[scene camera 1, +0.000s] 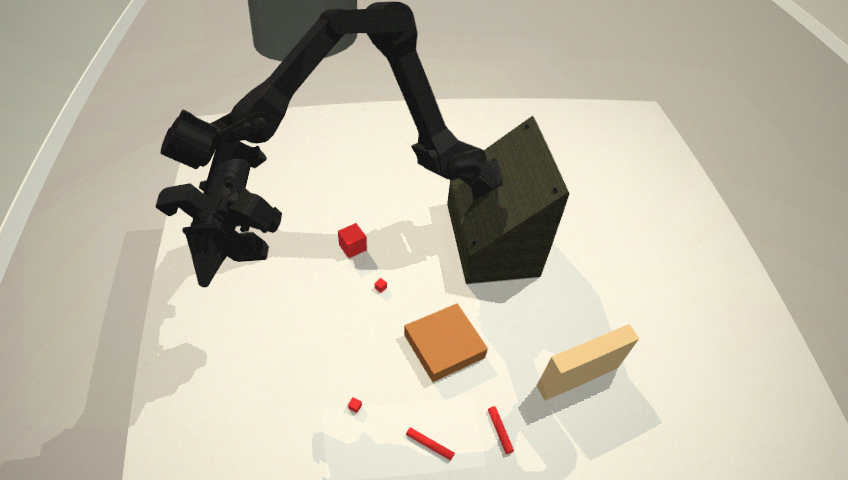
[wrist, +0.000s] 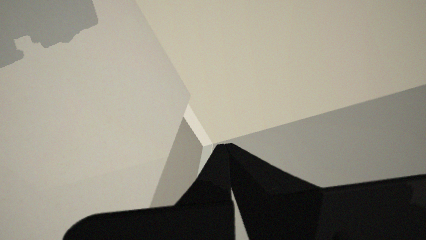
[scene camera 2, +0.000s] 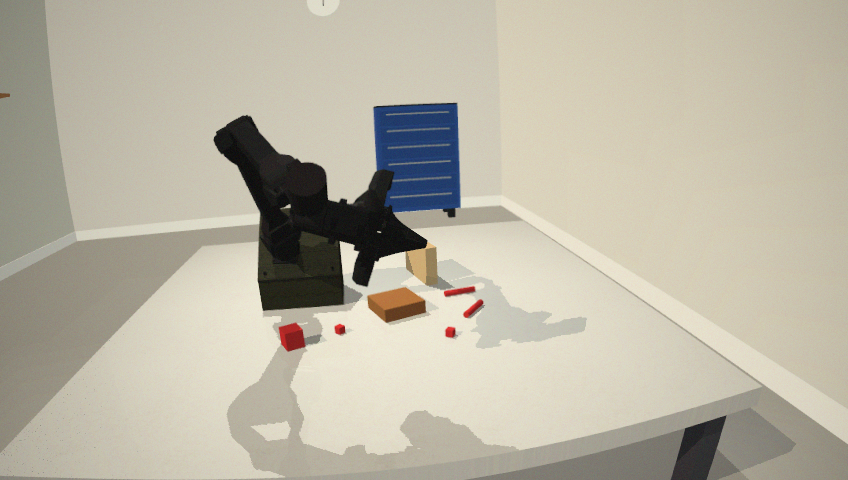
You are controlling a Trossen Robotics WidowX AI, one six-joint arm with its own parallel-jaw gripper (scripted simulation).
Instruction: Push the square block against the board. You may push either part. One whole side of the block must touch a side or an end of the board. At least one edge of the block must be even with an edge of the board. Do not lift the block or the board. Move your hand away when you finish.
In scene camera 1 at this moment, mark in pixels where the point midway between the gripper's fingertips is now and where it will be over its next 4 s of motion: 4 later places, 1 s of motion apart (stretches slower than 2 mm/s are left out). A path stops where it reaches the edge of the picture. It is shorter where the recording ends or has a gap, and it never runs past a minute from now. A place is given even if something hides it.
My gripper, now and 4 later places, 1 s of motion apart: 203,286; 339,403; 541,409; 613,364; 600,361
